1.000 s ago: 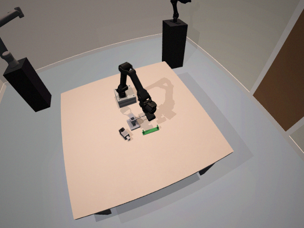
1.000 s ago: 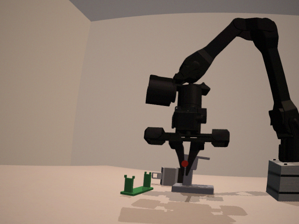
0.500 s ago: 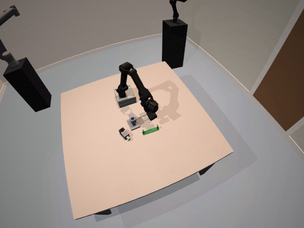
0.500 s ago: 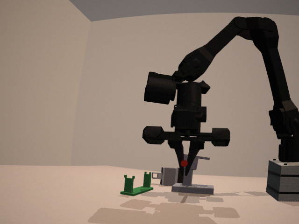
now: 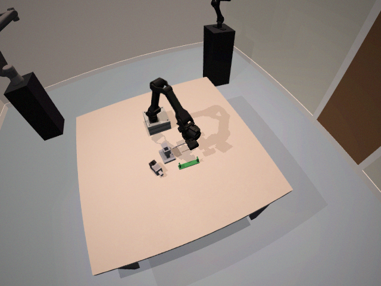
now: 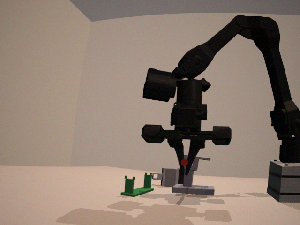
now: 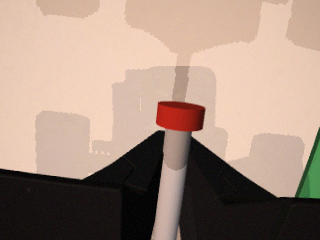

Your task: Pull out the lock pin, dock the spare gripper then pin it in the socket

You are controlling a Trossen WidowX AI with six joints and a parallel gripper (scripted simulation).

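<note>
Right now the cradle is 12 cm ahead of my gripper tip, 5 cm to the right of it and 3 cm below it. From my gripper tip the other things lie so: spare gripper: 26 cm to the right, 10 cm ahead, 3 cm below; socket: 17 cm to the right, 1 cm below, 1 cm ahead.
</note>
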